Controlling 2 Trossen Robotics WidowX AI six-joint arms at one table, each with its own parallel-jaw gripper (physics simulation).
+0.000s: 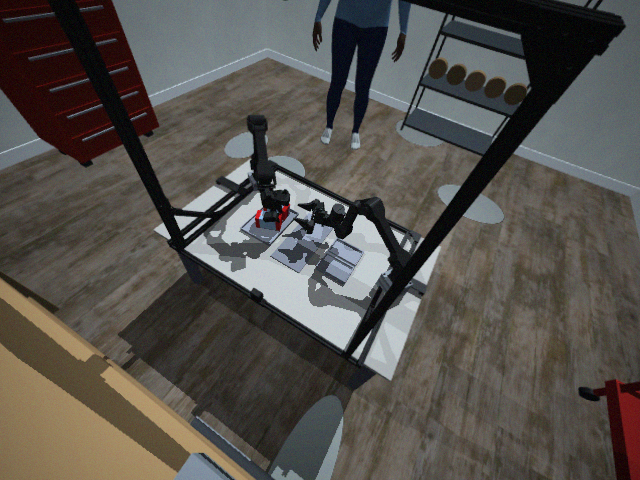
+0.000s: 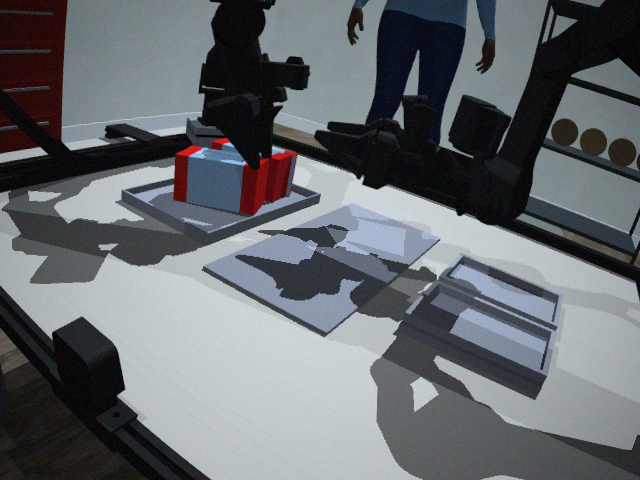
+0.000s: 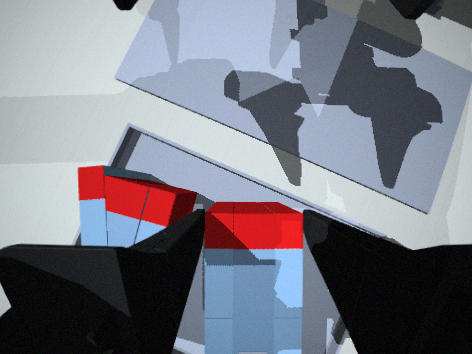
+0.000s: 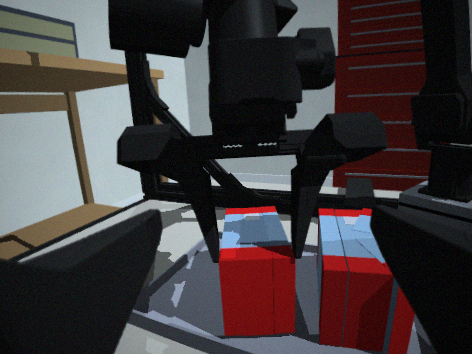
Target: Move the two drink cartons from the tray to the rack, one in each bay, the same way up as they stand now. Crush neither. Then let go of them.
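Seen in the pictures: left gripper, between the fingertips: [image 1: 280, 217] [image 2: 262, 163] [image 3: 253, 216] [image 4: 256, 260]; right gripper, between the fingertips: [image 1: 295, 211] [image 2: 321, 129] [image 4: 265, 218]; left arm's base, origin of its link: [image 4: 448, 192].
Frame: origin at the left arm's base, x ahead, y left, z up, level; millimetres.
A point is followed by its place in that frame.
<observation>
A blue carton with red ends [image 1: 262, 222] @[x 322, y -99, z -4 mm] [image 2: 212, 180] @[x 335, y -81, z -8 mm] [image 3: 254, 300] @[x 319, y -56, z 21 mm] [image 4: 257, 295] @[x 347, y -14, z -8 mm] rests in the grey tray [image 1: 255, 235] @[x 350, y -147, z -51 mm] [image 2: 155, 213] @[x 352, y -159, z -48 mm]. My left gripper [image 2: 261, 161] @[x 345, y -16, z 21 mm] [image 3: 253, 216] @[x 345, y -16, z 21 mm] [image 4: 256, 260] @[x 345, y -16, z 21 mm] points down over it, shut on it, with a finger against each side; its sides look slightly pressed in. A second such carton [image 2: 281, 175] @[x 301, y 34, z -10 mm] [image 3: 135, 200] @[x 292, y 31, z 18 mm] [image 4: 350, 300] @[x 301, y 35, z -5 mm] rests beside it in the tray, a little apart and at an angle. My right gripper [image 1: 298, 213] @[x 385, y 43, z 84 mm] [image 2: 323, 130] @[x 385, y 43, z 84 mm] [image 4: 265, 218] @[x 385, y 43, z 84 mm] is open and empty, pointing sideways towards the tray. The two-bay rack [image 1: 338, 258] @[x 635, y 160, z -35 mm] [image 2: 473, 356] @[x 700, y 82, z -46 mm] is empty.
A flat grey board [image 2: 248, 279] @[x 521, y -82, z -52 mm] [image 3: 200, 40] @[x 400, y 147, z -52 mm] lies between tray and rack, under the right gripper. Black frame rails edge the table. A small black block [image 2: 87, 361] @[x 686, y -249, z -3 mm] stands on the near rail. A person [image 1: 359, 72] stands behind the table.
</observation>
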